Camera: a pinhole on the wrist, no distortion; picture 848 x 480 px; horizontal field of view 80.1 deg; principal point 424.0 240.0 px. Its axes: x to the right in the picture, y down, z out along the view. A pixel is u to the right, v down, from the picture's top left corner.
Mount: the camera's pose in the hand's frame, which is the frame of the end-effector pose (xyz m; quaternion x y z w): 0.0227 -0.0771 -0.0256 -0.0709 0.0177 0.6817 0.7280
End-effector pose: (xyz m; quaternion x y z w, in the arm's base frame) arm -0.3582 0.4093 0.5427 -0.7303 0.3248 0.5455 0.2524
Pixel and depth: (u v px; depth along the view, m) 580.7 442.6 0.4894
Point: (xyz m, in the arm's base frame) -0.7756 0.6576 0.6120
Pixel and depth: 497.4 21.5 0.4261
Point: -0.5987 0.6466 0.2571
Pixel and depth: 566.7 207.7 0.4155
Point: -0.6568 0.6136 0.4110
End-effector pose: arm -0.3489 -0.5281 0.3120 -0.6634 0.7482 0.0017 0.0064
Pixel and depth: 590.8 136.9 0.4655
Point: -0.4851 -0.6025 -0.1135
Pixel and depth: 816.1 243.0 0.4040
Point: -0.6314 -0.5038 -0.0253
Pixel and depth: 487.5 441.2 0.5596
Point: -0.3941 -0.2808 -0.1874
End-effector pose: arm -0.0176 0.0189 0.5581 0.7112 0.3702 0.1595 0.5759
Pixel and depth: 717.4 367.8 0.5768
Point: 0.3252 -0.4470 0.7616
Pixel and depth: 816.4 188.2 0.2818
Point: 0.2231 -0.1190 0.6466
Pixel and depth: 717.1 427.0 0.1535
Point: 0.0405 -0.0883 0.5662
